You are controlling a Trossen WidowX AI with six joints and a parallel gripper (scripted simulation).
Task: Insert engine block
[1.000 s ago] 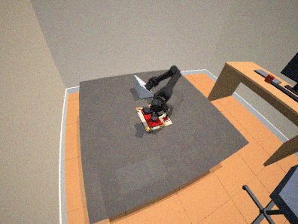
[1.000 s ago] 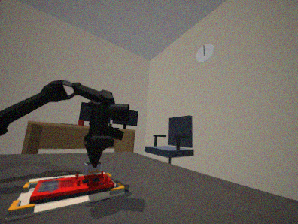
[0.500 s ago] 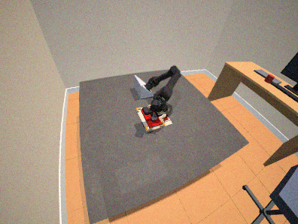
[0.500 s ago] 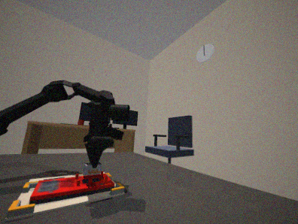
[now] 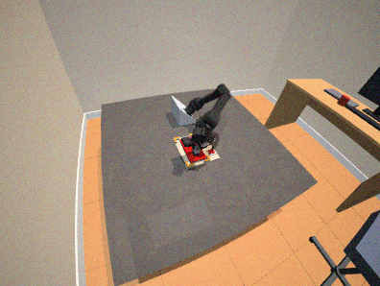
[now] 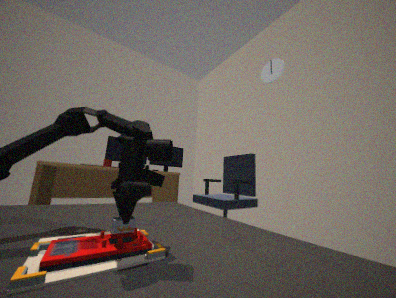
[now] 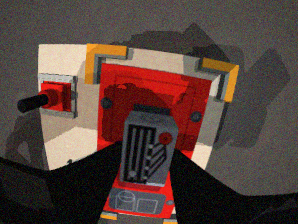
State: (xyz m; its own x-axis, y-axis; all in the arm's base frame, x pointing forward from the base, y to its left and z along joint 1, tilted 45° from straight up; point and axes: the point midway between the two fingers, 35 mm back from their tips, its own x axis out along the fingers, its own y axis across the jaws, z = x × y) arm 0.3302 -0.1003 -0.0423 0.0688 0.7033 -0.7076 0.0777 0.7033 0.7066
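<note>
Right now my gripper tip is 1 cm above the grey engine block. The rest, counted from my gripper tip: cream base plate 4 cm behind, 2 cm to the left, 5 cm below.
</note>
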